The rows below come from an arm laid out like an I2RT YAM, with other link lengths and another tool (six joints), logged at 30 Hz.
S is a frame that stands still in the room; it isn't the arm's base.
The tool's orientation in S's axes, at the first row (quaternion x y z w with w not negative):
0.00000 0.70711 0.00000 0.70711
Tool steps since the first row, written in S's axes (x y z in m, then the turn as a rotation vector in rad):
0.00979 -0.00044 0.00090 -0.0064 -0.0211 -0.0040
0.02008 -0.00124 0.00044 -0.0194 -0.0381 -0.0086
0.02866 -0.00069 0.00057 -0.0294 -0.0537 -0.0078
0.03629 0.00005 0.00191 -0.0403 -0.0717 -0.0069
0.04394 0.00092 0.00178 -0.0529 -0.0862 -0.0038
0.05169 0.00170 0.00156 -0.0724 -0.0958 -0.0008
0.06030 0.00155 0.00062 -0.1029 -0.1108 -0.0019
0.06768 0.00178 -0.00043 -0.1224 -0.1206 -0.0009
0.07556 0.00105 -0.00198 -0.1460 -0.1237 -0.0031
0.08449 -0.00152 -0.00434 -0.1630 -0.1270 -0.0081
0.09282 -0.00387 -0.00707 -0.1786 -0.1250 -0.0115
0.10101 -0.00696 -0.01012 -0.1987 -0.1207 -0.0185
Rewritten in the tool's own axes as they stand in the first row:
-0.00090 -0.00044 0.00979 0.0040 -0.0211 -0.0064
-0.00044 -0.00124 0.02008 0.0086 -0.0381 -0.0194
-0.00057 -0.00069 0.02866 0.0078 -0.0537 -0.0294
-0.00191 0.00005 0.03629 0.0069 -0.0717 -0.0403
-0.00178 0.00092 0.04394 0.0038 -0.0862 -0.0529
-0.00156 0.00170 0.05169 0.0008 -0.0958 -0.0724
-0.00062 0.00155 0.06030 0.0019 -0.1108 -0.1029
0.00043 0.00178 0.06768 0.0009 -0.1206 -0.1224
0.00198 0.00105 0.07556 0.0031 -0.1237 -0.1460
0.00434 -0.00152 0.08449 0.0081 -0.1270 -0.1630
0.00707 -0.00387 0.09282 0.0115 -0.1250 -0.1786
0.01012 -0.00696 0.10101 0.0185 -0.1207 -0.1987

